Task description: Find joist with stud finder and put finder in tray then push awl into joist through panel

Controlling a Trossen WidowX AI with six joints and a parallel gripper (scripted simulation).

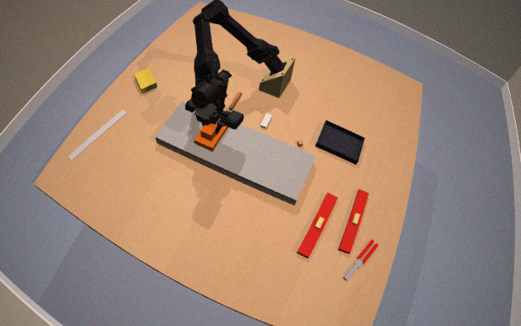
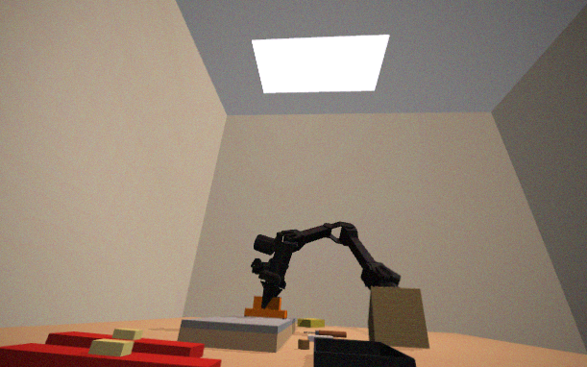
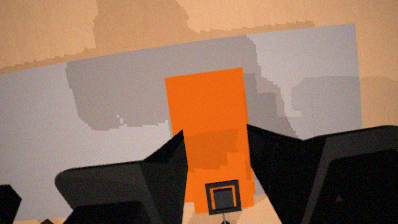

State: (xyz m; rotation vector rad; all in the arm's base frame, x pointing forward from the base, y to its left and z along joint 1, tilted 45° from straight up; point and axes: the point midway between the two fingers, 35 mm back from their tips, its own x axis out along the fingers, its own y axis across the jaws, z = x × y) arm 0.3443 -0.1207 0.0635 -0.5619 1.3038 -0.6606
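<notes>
Now: the square indicator 4 cm behind my gripper tip and 3 cm above it. Round my gripper tip: white block: 15 cm to the left, 15 cm behind, 6 cm below; then orange stud finder: 2 cm behind, 2 cm above; then awl: 17 cm behind, 6 cm below, 1 cm to the left.
</notes>
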